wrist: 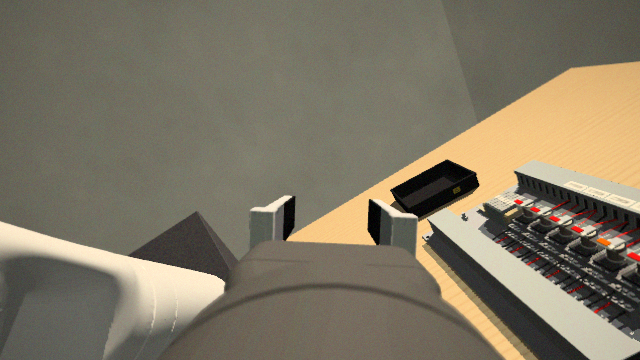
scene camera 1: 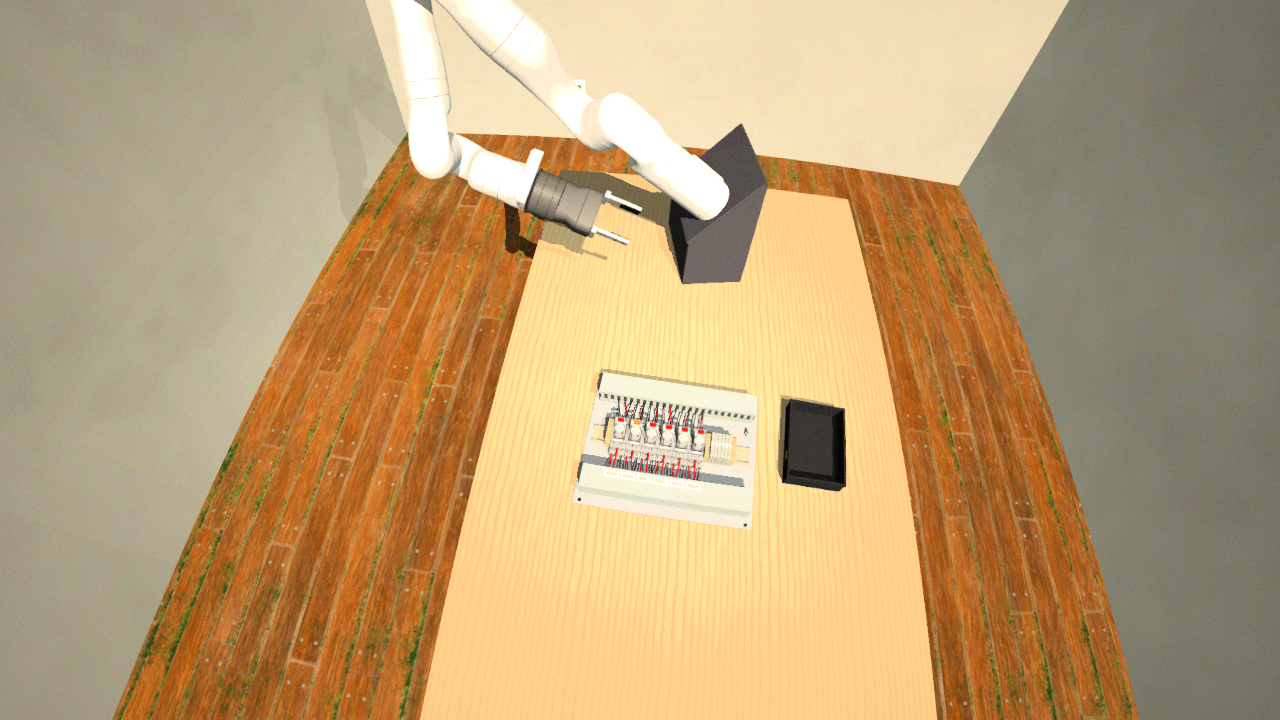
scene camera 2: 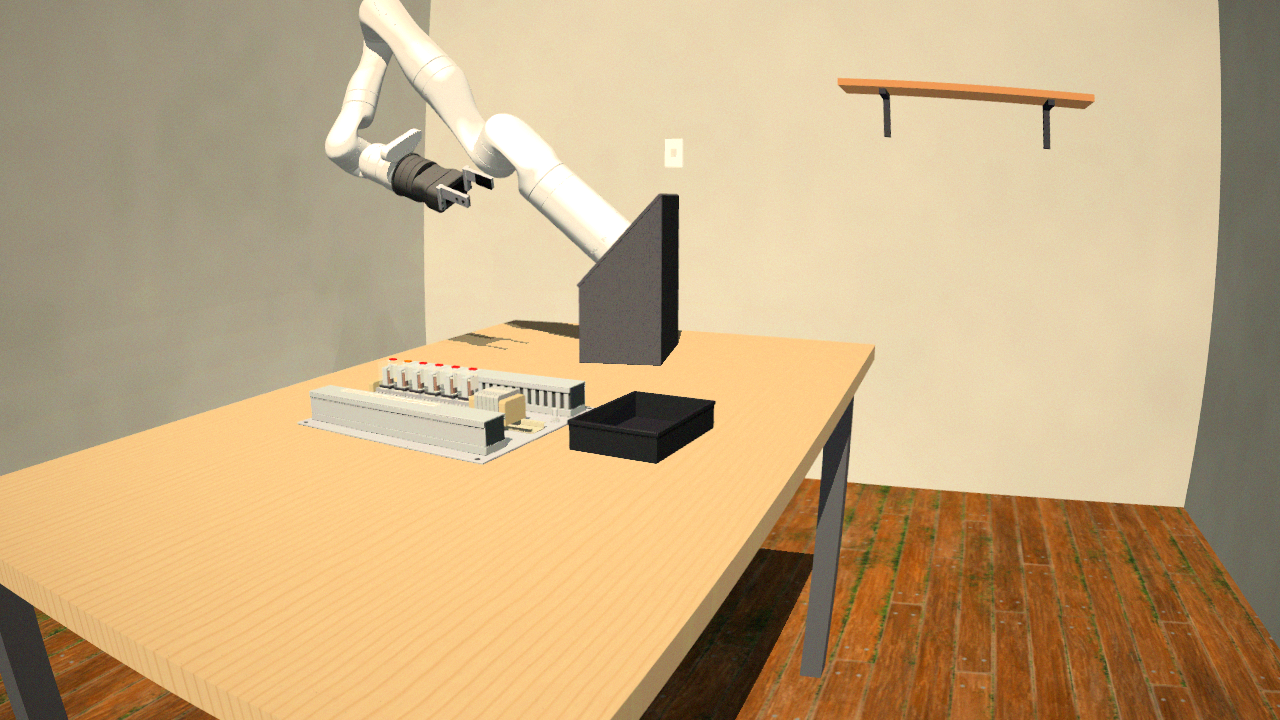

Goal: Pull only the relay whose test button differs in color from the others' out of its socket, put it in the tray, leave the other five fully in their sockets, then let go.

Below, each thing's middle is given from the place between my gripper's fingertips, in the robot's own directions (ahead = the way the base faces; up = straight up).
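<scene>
I am looking at the panel (scene camera 1: 595,453), and my hand is 290 mm above it. My hand is also 260 mm short of the panel and 100 mm to the right of it.
</scene>
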